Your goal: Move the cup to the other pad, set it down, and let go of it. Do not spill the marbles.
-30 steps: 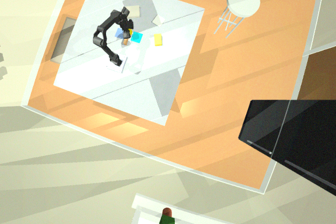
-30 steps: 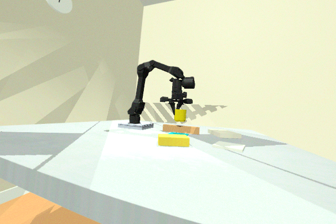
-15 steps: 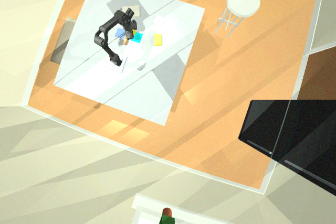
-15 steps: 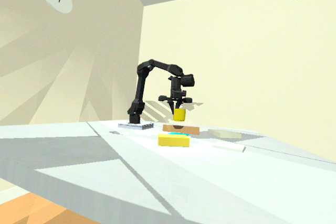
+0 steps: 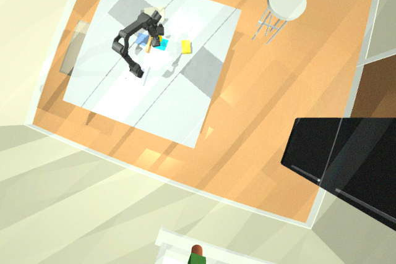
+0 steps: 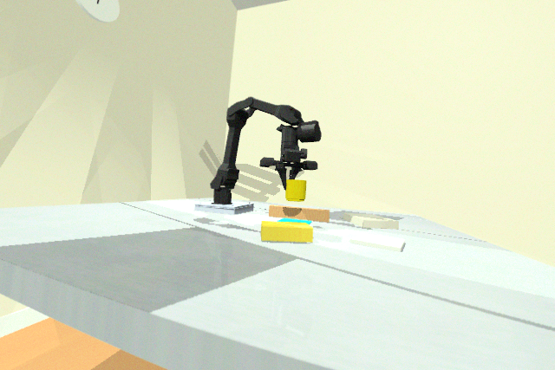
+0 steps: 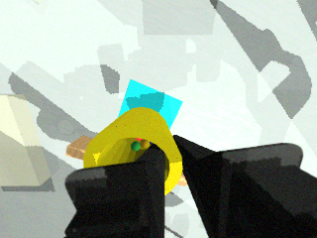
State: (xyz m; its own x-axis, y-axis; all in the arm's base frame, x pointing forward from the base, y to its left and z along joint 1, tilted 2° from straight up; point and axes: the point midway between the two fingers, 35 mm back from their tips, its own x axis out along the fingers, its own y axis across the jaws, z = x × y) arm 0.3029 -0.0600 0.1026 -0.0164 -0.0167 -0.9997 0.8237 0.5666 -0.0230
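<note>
Now: the cyan pad 20 mm ahead of my gripper tip, 20 mm to the left of it and 110 mm below it. Also, from my gripper tip: blue pad 190 mm to the left, 110 mm below; yellow cup 20 mm ahead, 20 mm to the left; wooden bar 10 mm ahead, 100 mm to the left, 90 mm below.
</note>
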